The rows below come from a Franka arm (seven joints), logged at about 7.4 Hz.
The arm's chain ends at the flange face. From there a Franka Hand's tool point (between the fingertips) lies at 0.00 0.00 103.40 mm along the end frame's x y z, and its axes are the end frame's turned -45 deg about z.
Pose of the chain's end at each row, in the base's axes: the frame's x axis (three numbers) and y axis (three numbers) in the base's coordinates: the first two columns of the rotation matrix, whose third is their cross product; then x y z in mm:
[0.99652, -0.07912, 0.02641, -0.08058, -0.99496, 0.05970, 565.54, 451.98, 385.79]
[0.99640, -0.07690, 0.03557, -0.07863, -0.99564, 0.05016, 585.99, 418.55, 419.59]
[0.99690, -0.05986, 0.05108, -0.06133, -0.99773, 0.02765, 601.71, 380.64, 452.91]
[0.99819, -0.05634, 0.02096, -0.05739, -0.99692, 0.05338, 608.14, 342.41, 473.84]
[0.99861, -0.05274, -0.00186, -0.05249, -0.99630, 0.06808, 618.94, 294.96, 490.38]
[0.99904, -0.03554, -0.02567, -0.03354, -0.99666, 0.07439, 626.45, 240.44, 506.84]
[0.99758, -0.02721, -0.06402, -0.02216, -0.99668, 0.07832, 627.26, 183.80, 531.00]
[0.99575, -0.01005, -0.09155, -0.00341, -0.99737, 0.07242, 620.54, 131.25, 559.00]
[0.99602, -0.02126, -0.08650, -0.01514, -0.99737, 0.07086, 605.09, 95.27, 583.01]
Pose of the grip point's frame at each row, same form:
[0.76162, 0.64760, -0.02354, 0.64767, -0.75949, 0.06089, 567.77, 445.61, 282.61]
[0.76016, 0.64965, -0.01032, 0.64896, -0.75840, 0.06062, 589.25, 413.09, 316.39]
[0.74828, 0.66317, 0.01657, 0.66155, -0.74783, 0.05567, 606.81, 377.47, 349.68]
[0.74641, 0.66509, -0.02292, 0.66525, -0.74477, 0.05257, 609.99, 336.78, 370.61]
[0.74324, 0.66720, -0.04946, 0.66901, -0.74178, 0.04682, 618.38, 287.94, 387.22]
[0.73014, 0.67961, -0.07075, 0.68271, -0.72988, 0.03445, 623.53, 232.84, 403.76]
[0.72107, 0.68552, -0.10065, 0.68973, -0.72400, 0.01011, 620.44, 175.87, 428.13]
[0.70651, 0.69814, -0.11594, 0.70169, -0.71235, -0.01353, 611.02, 123.83, 456.31]
[0.71500, 0.69021, -0.11127, 0.69359, -0.72028, -0.01106, 596.01, 88.11, 480.26]

